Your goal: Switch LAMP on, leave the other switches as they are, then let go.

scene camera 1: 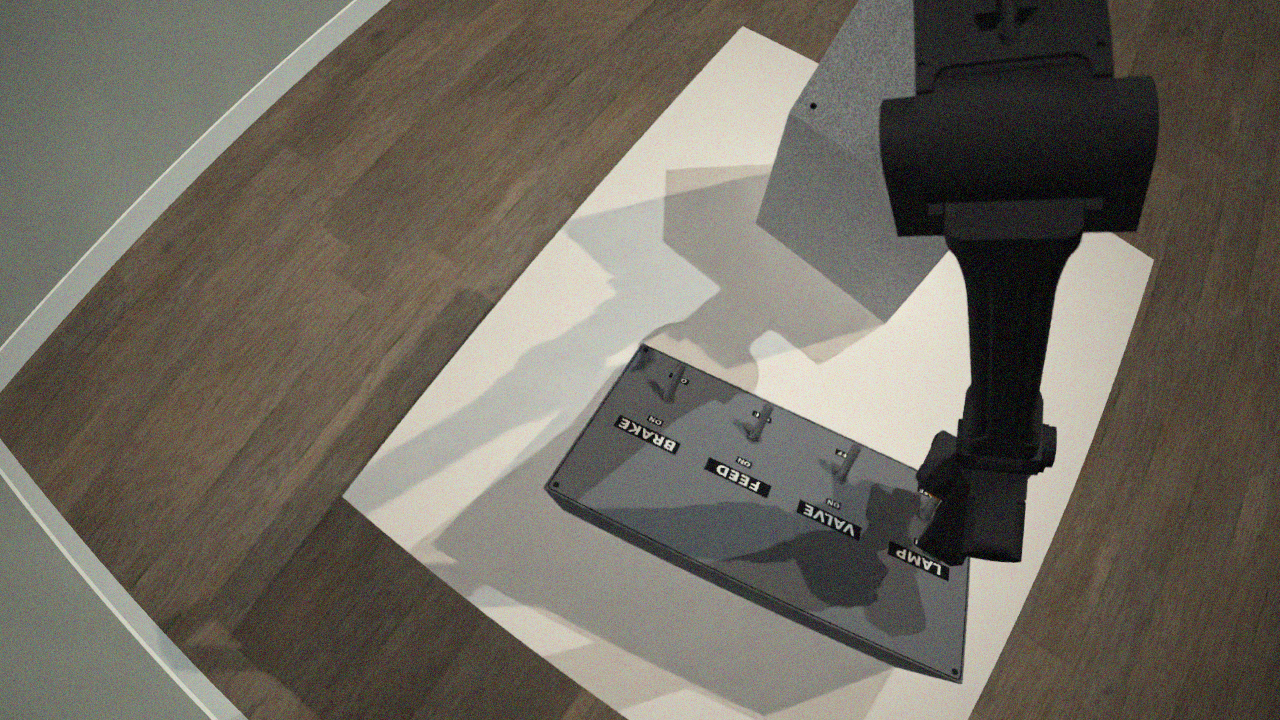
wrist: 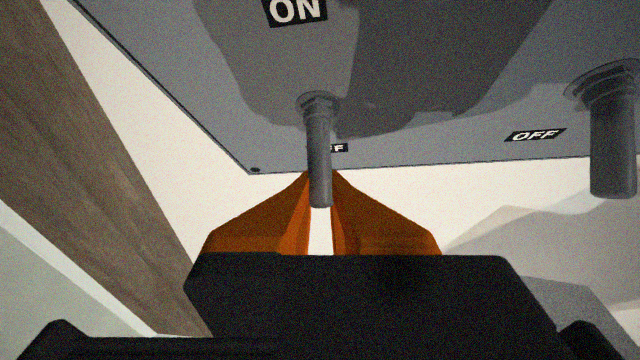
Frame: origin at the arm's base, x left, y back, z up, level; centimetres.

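Seen in the pictures: gripper, fingertip midpoint: [wrist: 320,179].
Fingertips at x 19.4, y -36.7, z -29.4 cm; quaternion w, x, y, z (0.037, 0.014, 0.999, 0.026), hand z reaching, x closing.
Note:
A point is followed by its place in that frame.
The dark grey switch panel [scene camera 1: 716,546] {x -2.3, y -57.9, z -22.3 cm} [wrist: 165,75] {x 25.8, y -42.3, z -29.1 cm} lies on the white surface. The LAMP lever [scene camera 1: 928,506] {x 19.0, y -39.6, z -28.8 cm} [wrist: 319,160] {x 19.3, y -38.9, z -28.0 cm} is at the panel's right end in the scene view, and it leans toward its OFF label [wrist: 340,148] {x 18.4, y -37.0, z -32.3 cm}. The LAMP label [scene camera 1: 918,559] {x 20.0, y -46.6, z -27.1 cm} is beside it. My gripper [scene camera 1: 935,495] {x 19.4, y -36.7, z -29.4 cm} [wrist: 320,179] {x 19.4, y -36.7, z -29.4 cm} is shut and empty. Its orange fingertips are right behind the lever's upper part in the wrist view, on the OFF side; the lever hides where they meet. Whether they touch it, I cannot tell.
The VALVE lever [scene camera 1: 844,462] {x 6.9, y -40.2, z -28.5 cm} [wrist: 613,145] {x 7.8, y -39.8, z -28.1 cm}, FEED lever [scene camera 1: 758,423] {x -4.8, y -41.4, z -28.3 cm} and BRAKE lever [scene camera 1: 671,385] {x -16.6, y -42.7, z -28.4 cm} stand in a row, all leaning toward OFF. VALVE is nearest to LAMP. A grey block [scene camera 1: 832,197] {x -10.6, y -10.2, z -22.6 cm} stands behind the panel on the white surface [scene camera 1: 1100,295] {x 37.4, y 13.1, z -40.0 cm}.

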